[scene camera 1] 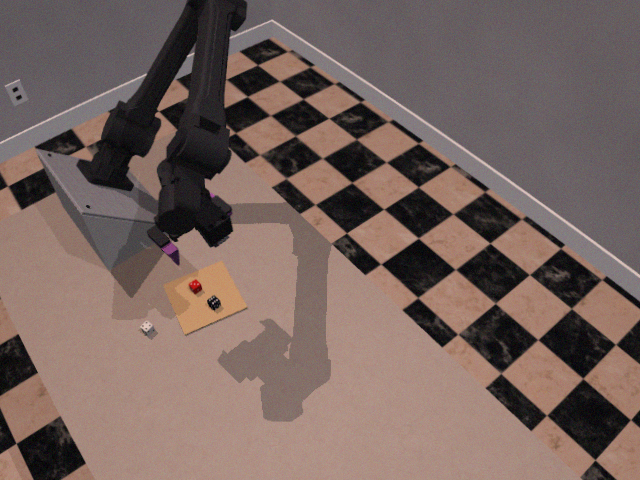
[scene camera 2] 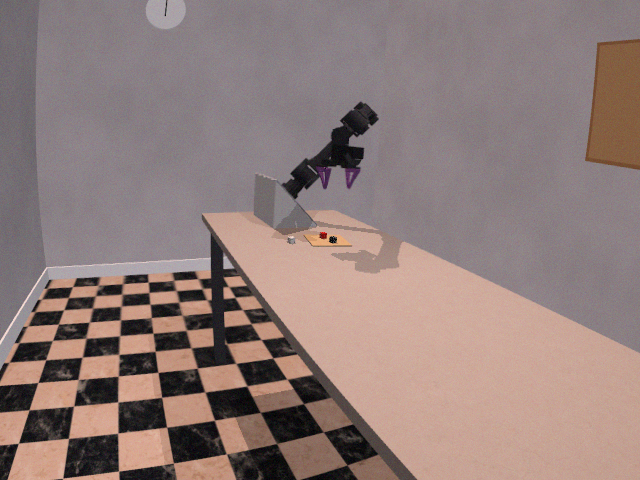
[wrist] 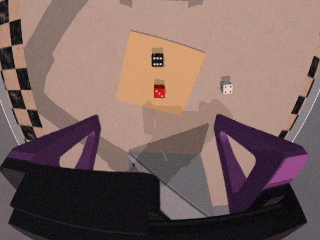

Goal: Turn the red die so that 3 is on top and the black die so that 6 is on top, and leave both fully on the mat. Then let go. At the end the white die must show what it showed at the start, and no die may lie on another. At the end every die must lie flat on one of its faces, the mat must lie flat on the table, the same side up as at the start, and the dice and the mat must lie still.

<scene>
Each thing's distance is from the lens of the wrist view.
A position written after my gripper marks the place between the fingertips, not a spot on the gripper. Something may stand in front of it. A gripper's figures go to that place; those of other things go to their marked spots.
my gripper (wrist: 157,121): 13 cm
mat (wrist: 182,64): 31 cm
</scene>
